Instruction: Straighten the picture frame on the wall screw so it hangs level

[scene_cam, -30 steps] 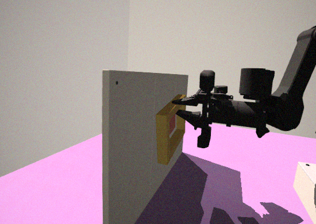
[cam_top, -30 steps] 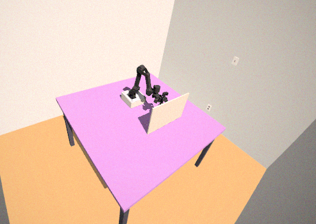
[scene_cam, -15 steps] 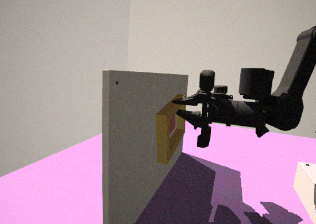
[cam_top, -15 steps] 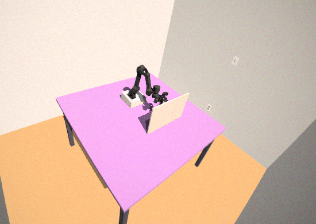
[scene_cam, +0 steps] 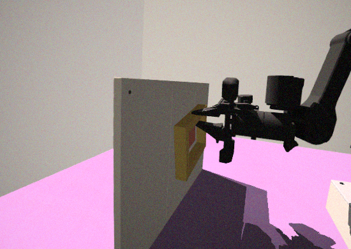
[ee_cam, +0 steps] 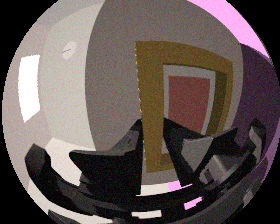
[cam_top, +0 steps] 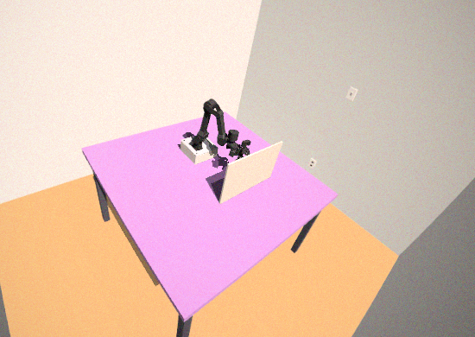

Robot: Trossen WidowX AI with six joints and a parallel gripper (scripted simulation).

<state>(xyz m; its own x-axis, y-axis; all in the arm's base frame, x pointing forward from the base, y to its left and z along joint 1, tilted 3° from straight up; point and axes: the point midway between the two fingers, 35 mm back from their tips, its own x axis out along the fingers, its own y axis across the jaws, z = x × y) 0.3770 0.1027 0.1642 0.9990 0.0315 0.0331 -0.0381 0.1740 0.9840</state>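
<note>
My gripper tip is 50 mm above the yellow picture frame and 10 mm to the left of it. Also, from my gripper tip: upright wall panel 70 mm below, 20 mm ahead, 10 mm to the left.
</note>
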